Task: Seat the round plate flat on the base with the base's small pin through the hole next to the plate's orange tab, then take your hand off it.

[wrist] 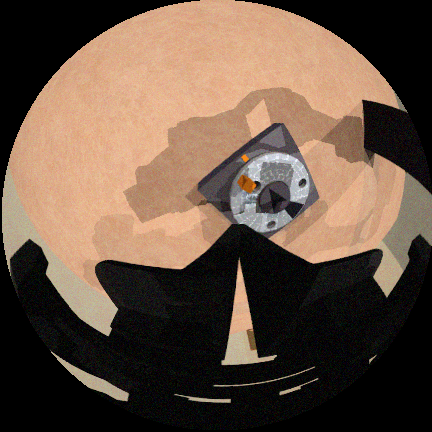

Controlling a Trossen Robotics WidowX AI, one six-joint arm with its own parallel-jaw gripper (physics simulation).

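Places are measured from the arm's base along level axes (x right, y ahead, z up), in centimetres.
Pixels of known places: gripper, fingertip midpoint: (237, 230).
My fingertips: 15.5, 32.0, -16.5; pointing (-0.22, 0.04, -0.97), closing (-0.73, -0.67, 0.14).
Observation:
Ahead of a thing's pixels: the offset from my fingertips to its top centre, as dx, dy, dz. "*": to the spot under its first point. Level surfaces: height alone.
The round plate @(-5.8, -2.9, -5.5) (291, 170), light grey with a wide central opening and several small holes, lies over the dark grey square base @(* -0.3, +0.3, -8.5) (220, 185). Its orange tab @(-1.3, -1.9, -5.5) (246, 184) is on the plate's left side, with a dark hole @(* -3.2, -2.5, -7.8) (257, 185) just right of it. A small orange mark @(* -0.2, -3.8, -8.4) (245, 158) shows on the base beyond the plate's edge. The base's small pin cannot be made out, and whether the plate is fully flat is unclear. My gripper (237, 230) is shut and empty, its tips in front of the near edge of plate and base, covering part of that edge from view.
The base stands on a light wood-coloured table top @(dz -10.9) (150, 65). Shadows of the arm and gripper fall around the base. A dark curved part (395, 137) shows at the right edge. A small brown object (251, 339) shows through the gap between the fingers.

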